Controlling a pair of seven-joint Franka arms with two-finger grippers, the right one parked.
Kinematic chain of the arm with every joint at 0, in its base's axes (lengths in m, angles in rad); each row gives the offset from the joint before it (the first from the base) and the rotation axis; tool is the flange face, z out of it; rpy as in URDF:
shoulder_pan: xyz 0 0 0.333 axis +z
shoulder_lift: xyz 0 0 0 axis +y
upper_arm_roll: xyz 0 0 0.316 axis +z
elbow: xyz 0.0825 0 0 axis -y
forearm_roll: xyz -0.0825 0 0.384 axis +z
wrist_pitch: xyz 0 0 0 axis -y
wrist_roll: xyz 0.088 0 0 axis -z
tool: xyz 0 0 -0.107 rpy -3.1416 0 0
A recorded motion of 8 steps. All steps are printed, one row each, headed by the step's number.
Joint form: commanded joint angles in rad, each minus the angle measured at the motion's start. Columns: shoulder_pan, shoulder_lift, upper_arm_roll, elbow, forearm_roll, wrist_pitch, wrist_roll.
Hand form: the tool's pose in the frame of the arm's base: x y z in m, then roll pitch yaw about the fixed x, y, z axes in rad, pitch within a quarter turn. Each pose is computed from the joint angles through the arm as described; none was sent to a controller.
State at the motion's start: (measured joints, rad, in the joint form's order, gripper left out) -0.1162 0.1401 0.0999 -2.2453 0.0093 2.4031 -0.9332
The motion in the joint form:
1: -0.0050 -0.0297 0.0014 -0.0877 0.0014 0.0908 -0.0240
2: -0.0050 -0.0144 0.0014 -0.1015 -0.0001 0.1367 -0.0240
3: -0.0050 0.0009 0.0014 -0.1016 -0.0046 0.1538 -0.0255
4: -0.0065 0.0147 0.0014 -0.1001 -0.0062 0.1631 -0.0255
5: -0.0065 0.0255 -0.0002 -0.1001 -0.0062 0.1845 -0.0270
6: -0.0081 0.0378 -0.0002 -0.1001 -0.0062 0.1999 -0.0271
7: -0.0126 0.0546 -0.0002 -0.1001 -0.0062 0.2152 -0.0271
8: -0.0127 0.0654 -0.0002 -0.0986 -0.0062 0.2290 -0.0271
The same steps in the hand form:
1: 0.5201 -0.0103 0.2947 3.1103 -0.0441 0.9287
2: 0.5193 -0.0103 0.2856 3.0967 -0.0541 0.9299
3: 0.5202 -0.0102 0.2793 3.0944 -0.0540 0.9348
4: 0.5209 -0.0109 0.2736 3.0970 -0.0526 0.9342
5: 0.5224 -0.0117 0.2701 3.0886 -0.0593 0.9342
6: 0.5231 -0.0126 0.2651 3.0867 -0.0620 0.9325
7: 0.5233 -0.0148 0.2579 3.0888 -0.0625 0.9276
8: 0.5244 -0.0149 0.2541 3.0856 -0.0660 0.9274

